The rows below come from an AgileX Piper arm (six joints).
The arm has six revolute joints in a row. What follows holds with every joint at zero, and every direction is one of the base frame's. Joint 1 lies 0.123 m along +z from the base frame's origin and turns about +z. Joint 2 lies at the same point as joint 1 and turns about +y. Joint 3 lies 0.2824 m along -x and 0.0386 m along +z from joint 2 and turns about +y. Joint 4 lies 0.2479 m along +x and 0.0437 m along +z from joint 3 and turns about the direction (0.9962, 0, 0.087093). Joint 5 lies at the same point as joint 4 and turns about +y. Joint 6 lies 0.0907 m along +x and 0.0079 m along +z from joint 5 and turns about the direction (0.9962, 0, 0.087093). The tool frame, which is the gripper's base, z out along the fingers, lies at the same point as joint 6; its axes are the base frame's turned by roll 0, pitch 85.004 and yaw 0 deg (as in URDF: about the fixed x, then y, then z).
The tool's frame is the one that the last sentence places.
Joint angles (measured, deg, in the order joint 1, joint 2, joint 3, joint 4, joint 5, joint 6), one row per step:
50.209, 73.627, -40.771, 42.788, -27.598, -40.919
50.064, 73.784, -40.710, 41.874, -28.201, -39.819
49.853, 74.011, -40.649, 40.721, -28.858, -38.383
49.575, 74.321, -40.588, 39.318, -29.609, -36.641
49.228, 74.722, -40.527, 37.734, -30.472, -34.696
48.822, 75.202, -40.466, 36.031, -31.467, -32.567
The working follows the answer.
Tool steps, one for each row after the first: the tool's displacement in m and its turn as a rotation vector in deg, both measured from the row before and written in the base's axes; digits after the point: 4 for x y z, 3 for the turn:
0.0008, -0.0002, 0.0001, 0.466, -0.338, -0.195
0.0011, -0.0001, -0.0001, 0.590, -0.321, -0.190
0.0015, -0.0001, -0.0002, 0.692, -0.346, -0.186
0.0018, -0.0001, -0.0005, 0.750, -0.385, -0.199
0.0022, -0.0001, -0.0006, 0.849, -0.414, -0.223

Tool pose at each row, in the base's axes (x y z in m, rotation vector in deg; rounded; the steps above come from the unrounded poses):
0.1981, 0.1931, 0.2967, -29.636, 92.660, 21.009
0.1990, 0.1929, 0.2968, -29.159, 92.254, 21.127
0.2001, 0.1928, 0.2967, -28.590, 91.831, 21.351
0.2016, 0.1927, 0.2964, -27.951, 91.356, 21.649
0.2034, 0.1927, 0.2960, -27.263, 90.828, 21.969
0.2056, 0.1926, 0.2954, -26.484, 90.249, 22.337

